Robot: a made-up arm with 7 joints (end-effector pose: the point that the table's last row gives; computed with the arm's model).
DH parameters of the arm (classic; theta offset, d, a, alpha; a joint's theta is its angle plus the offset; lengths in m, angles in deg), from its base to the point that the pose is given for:
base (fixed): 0 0 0 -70
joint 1: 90 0 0 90
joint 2: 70 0 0 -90
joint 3: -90 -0.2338 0.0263 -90
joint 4: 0 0 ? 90
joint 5: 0 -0.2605 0 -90
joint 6: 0 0 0 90
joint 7: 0 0 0 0
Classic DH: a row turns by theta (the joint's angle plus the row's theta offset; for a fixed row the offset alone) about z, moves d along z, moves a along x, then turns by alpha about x.
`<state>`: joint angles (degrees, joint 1 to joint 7).
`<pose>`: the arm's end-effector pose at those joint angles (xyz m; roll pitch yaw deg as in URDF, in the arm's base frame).
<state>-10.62 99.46 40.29 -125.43 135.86 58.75 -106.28</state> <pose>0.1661 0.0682 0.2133 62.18 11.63 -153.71</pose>
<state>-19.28 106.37 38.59 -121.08 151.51 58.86 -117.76</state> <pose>0.1440 0.0540 0.2507 63.51 17.15 -165.22</pose>
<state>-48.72 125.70 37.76 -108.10 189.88 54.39 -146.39</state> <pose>-0.0149 0.0147 0.3368 71.30 49.34 170.26</pose>
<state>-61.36 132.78 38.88 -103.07 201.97 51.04 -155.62</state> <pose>-0.1086 0.0051 0.3360 71.02 66.08 159.99</pose>
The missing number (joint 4, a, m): -0.0315
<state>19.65 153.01 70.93 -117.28 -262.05 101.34 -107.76</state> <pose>0.1797 -0.1488 0.1999 -43.01 45.18 167.77</pose>
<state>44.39 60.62 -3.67 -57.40 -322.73 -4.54 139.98</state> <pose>-0.0563 0.3660 -0.2753 -43.51 -7.03 140.97</pose>
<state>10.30 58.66 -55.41 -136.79 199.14 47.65 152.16</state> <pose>0.0971 -0.0345 -0.2133 147.80 -43.59 156.67</pose>
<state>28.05 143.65 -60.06 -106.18 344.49 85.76 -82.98</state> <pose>0.0788 0.3315 -0.0442 -114.83 -9.34 149.03</pose>
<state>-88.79 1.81 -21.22 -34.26 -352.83 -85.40 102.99</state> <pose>0.4297 -0.2282 0.0531 170.59 -36.13 48.28</pose>
